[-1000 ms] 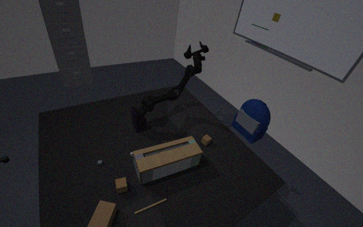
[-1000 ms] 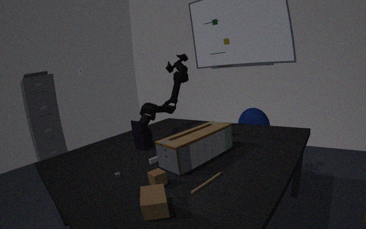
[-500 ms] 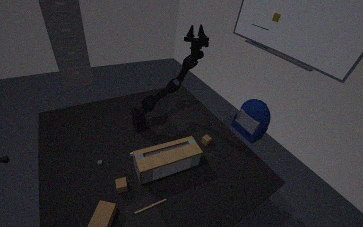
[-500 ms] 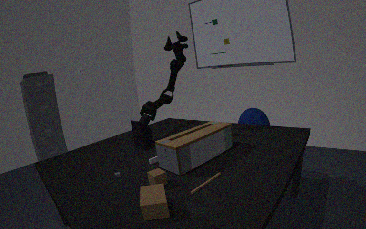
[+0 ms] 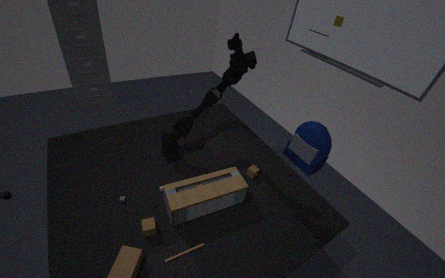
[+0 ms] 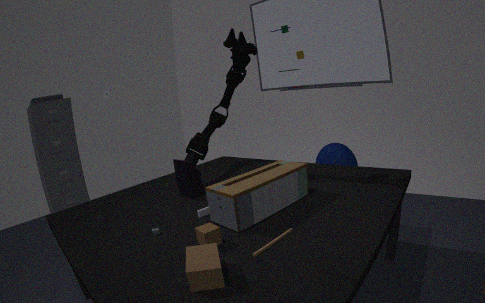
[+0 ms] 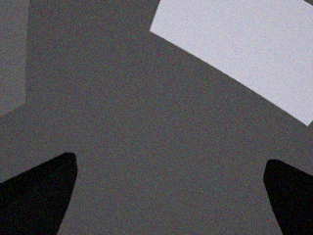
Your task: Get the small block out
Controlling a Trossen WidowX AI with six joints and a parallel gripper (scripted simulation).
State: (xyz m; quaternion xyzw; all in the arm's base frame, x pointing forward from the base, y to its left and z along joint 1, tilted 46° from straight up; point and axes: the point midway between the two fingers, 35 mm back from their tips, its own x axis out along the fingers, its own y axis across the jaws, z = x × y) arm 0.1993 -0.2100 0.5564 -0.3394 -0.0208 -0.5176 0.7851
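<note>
Now: gripper tip 64 cm above the tan block, 20 cm to the left of it and 19 cm short of it. The rest, counted from my gripper tip: thin stick: 72 cm below, 43 cm ahead, 34 cm to the right; then tan box: 69 cm below, 57 cm to the right, 41 cm ahead; then tan cube: 70 cm below, 46 cm to the right, 27 cm ahead.
</note>
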